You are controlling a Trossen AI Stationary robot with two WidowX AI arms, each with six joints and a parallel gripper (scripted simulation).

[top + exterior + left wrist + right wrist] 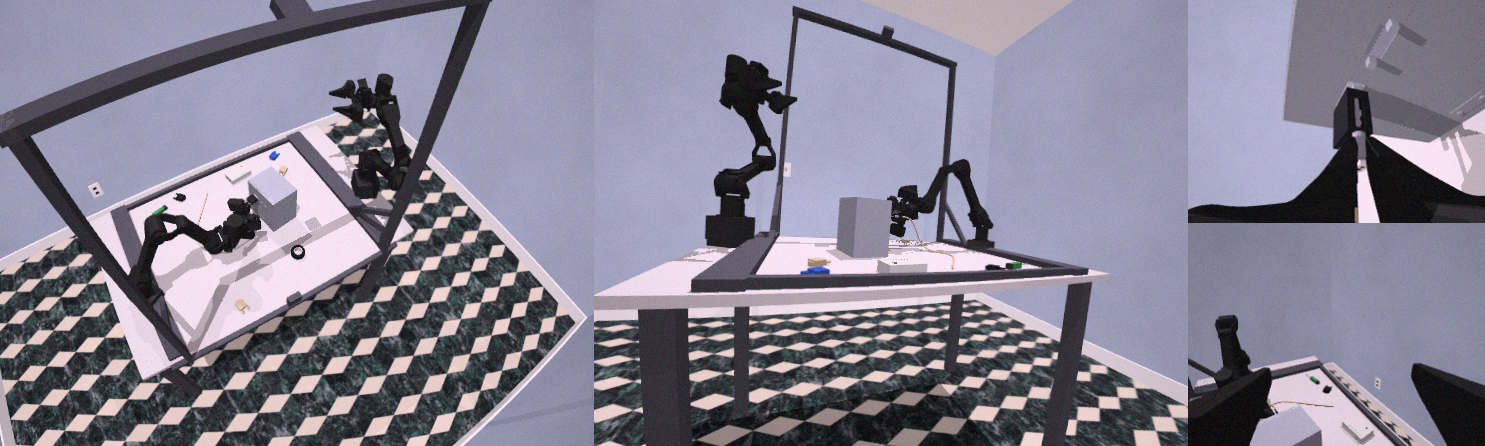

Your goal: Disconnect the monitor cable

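Now: left hand 3 cm short of the grey box, 13 cm to the left of it and 5 cm above it.
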